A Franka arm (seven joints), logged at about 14 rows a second.
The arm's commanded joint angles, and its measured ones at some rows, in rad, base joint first. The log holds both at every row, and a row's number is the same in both.
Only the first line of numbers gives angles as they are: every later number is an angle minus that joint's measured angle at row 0.
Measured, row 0:
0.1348 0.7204 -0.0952 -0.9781 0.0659 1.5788 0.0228
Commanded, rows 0 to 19:
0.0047 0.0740 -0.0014 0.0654 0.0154 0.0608 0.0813
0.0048 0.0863 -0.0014 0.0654 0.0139 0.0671 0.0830
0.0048 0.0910 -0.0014 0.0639 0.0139 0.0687 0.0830
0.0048 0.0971 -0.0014 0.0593 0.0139 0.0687 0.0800
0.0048 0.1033 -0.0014 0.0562 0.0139 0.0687 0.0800
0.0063 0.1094 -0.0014 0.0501 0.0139 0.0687 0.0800
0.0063 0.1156 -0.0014 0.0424 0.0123 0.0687 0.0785
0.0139 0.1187 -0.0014 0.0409 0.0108 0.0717 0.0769
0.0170 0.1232 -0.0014 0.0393 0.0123 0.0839 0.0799
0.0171 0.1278 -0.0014 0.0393 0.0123 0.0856 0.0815
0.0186 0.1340 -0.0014 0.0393 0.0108 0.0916 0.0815
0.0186 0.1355 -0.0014 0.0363 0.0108 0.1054 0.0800
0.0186 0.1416 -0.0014 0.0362 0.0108 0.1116 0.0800
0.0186 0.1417 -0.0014 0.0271 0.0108 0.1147 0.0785
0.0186 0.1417 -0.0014 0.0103 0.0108 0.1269 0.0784
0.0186 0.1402 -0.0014 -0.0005 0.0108 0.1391 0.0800
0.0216 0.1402 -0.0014 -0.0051 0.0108 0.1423 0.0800
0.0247 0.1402 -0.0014 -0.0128 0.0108 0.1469 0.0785
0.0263 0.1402 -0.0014 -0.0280 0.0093 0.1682 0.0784
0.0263 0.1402 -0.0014 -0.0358 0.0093 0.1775 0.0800
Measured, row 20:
0.0170 0.1478 0.0013 -0.0076 0.0000 0.1453 0.0565
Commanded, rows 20 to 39:
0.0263 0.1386 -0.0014 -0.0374 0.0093 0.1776 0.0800
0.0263 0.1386 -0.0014 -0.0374 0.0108 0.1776 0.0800
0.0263 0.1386 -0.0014 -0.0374 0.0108 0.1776 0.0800
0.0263 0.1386 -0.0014 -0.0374 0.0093 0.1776 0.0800
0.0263 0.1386 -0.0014 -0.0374 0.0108 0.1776 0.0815
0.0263 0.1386 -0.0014 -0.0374 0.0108 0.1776 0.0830
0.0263 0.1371 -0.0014 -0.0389 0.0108 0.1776 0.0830
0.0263 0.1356 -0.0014 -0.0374 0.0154 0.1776 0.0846
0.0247 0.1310 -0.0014 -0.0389 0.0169 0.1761 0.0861
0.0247 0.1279 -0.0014 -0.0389 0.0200 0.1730 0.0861
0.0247 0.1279 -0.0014 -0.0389 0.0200 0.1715 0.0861
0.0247 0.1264 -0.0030 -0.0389 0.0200 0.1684 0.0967
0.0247 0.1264 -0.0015 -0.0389 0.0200 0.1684 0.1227
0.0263 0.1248 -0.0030 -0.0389 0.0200 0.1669 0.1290
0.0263 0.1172 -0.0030 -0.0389 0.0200 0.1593 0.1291
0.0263 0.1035 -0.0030 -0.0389 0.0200 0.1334 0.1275
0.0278 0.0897 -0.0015 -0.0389 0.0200 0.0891 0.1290
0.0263 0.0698 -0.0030 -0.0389 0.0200 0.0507 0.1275
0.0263 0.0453 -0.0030 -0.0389 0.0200 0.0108 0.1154
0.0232 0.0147 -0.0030 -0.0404 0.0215 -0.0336 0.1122
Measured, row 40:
0.0179 0.1013 0.0027 -0.0190 0.0026 0.0478 0.1016
